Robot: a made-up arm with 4 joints.
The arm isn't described. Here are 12 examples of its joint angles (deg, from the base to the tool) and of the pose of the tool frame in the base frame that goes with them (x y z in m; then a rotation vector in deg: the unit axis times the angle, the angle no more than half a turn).
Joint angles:
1: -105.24 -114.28 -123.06 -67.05
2: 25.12 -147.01 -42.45 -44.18
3: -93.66 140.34 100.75 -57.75
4: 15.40 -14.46 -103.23 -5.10
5: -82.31 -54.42 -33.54 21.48
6: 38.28 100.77 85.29 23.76
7: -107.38 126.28 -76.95 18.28
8: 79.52 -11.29 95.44 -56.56
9: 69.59 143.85 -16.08 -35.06
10: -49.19 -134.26 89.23 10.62
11: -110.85 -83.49 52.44 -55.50
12: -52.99 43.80 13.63 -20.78
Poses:
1: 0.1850 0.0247 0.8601 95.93 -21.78 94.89
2: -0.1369 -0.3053 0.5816 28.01 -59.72 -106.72
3: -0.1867 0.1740 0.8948 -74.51 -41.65 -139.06
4: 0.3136 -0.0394 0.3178 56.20 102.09 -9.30
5: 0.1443 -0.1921 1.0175 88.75 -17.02 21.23
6: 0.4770 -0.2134 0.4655 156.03 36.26 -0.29
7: 0.1282 0.0371 0.4677 -130.55 -19.92 12.43
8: -0.0259 -0.4041 0.6267 -1.33 -73.60 -26.54
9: 0.1891 0.0784 0.7026 -120.04 -56.01 -102.61
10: -0.1763 0.0809 0.6317 -11.46 141.84 68.47
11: -0.1184 -0.3580 0.5676 -43.36 144.34 -13.17
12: 0.1333 0.0970 1.0524 60.29 -12.83 101.62
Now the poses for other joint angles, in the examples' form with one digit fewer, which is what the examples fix.
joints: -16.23 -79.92 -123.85 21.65
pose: 0.326 -0.095 0.427 72.3 97.7 -41.4
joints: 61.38 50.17 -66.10 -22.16
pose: 0.238 0.104 0.299 94.3 102.4 31.2
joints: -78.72 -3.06 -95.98 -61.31
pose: 0.203 0.198 0.800 14.4 24.1 91.7
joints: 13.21 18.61 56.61 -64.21
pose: 0.349 -0.409 0.709 72.3 -96.7 34.7
